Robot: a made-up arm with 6 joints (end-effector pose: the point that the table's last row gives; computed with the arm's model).
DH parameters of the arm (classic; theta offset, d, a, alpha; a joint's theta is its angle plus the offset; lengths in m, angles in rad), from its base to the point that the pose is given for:
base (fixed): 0.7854 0 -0.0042 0
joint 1: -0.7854 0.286 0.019 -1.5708
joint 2: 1.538 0 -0.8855 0
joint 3: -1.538 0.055 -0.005 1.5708
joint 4: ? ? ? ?
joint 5: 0 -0.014 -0.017 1.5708
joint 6: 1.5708 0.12 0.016 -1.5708
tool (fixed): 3.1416 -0.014 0 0
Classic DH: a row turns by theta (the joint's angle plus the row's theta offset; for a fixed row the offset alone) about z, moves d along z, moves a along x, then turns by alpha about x.
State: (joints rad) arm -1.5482 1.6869 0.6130 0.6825 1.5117 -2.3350
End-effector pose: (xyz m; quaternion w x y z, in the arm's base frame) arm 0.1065 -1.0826 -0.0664 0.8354 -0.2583 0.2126 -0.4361
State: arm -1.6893 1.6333 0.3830 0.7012 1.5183 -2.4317
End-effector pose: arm -0.0536 -1.1617 0.0425 0.7648 -0.3795 0.1295 -0.5043
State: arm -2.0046 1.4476 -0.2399 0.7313 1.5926 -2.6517
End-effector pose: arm -0.4338 -1.1492 0.4549 0.4990 -0.7093 -0.0045 -0.4979
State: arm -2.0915 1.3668 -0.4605 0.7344 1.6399 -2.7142
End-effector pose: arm -0.5101 -1.0722 0.6179 0.3985 -0.8073 -0.0207 -0.4347
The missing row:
joint 4: 0 0.298 -0.028 -1.5708
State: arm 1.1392 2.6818 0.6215 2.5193 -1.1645 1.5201
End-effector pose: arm 0.1411 0.2293 -0.7870 0.0294 -0.6365 -0.1539 0.7552
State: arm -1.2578 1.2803 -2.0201 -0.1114 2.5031 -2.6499
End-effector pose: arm 0.2417 -0.7144 0.7607 0.1269 -0.9515 -0.0898 -0.2654
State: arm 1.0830 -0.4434 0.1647 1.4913 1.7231 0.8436
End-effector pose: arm -0.3565 -0.3516 1.3594 0.8574 -0.1817 0.2181 0.4293
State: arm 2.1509 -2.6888 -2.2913 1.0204 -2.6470 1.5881
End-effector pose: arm 0.0899 -0.1582 -0.4431 0.1438 -0.8356 -0.4558 -0.2708
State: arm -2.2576 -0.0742 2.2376 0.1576 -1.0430 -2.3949
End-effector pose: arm -0.1862 -0.2237 1.0884 0.3511 0.8428 -0.2719 0.3041
